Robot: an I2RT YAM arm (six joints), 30 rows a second.
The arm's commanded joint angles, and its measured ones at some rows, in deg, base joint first. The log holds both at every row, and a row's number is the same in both.
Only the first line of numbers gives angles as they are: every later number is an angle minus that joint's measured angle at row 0.
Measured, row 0:
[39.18 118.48 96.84 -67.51 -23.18 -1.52]
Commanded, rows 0 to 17:
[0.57 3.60 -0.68 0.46 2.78 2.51]
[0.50 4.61 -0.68 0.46 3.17 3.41]
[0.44 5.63 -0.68 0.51 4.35 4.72]
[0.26 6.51 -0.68 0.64 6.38 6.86]
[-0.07 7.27 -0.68 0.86 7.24 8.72]
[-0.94 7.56 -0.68 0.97 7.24 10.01]
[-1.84 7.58 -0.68 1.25 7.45 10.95]
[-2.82 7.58 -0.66 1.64 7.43 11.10]
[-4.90 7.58 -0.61 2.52 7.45 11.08]
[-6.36 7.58 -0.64 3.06 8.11 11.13]
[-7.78 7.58 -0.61 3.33 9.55 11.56]
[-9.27 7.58 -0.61 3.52 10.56 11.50]
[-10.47 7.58 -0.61 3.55 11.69 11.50]
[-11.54 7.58 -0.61 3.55 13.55 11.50]
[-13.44 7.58 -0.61 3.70 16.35 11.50]
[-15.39 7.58 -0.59 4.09 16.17 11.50]
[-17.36 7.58 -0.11 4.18 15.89 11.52]
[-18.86 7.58 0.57 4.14 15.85 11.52]
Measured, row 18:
[-15.13 7.38 -0.55 4.03 13.73 10.84]
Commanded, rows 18 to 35:
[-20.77 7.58 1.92 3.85 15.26 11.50]
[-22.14 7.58 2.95 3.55 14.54 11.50]
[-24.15 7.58 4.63 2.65 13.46 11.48]
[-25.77 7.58 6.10 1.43 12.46 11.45]
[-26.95 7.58 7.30 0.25 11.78 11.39]
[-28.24 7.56 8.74 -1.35 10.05 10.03]
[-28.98 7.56 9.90 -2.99 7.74 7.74]
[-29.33 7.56 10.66 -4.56 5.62 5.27]
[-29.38 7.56 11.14 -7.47 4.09 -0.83]
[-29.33 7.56 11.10 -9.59 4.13 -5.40]
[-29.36 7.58 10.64 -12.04 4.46 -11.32]
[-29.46 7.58 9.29 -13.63 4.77 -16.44]
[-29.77 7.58 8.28 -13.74 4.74 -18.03]
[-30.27 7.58 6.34 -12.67 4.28 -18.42]
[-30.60 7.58 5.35 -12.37 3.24 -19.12]
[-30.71 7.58 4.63 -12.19 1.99 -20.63]
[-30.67 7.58 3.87 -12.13 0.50 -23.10]
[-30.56 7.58 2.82 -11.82 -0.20 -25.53]
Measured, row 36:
[-30.21 7.38 4.72 -12.24 3.32 -18.23]
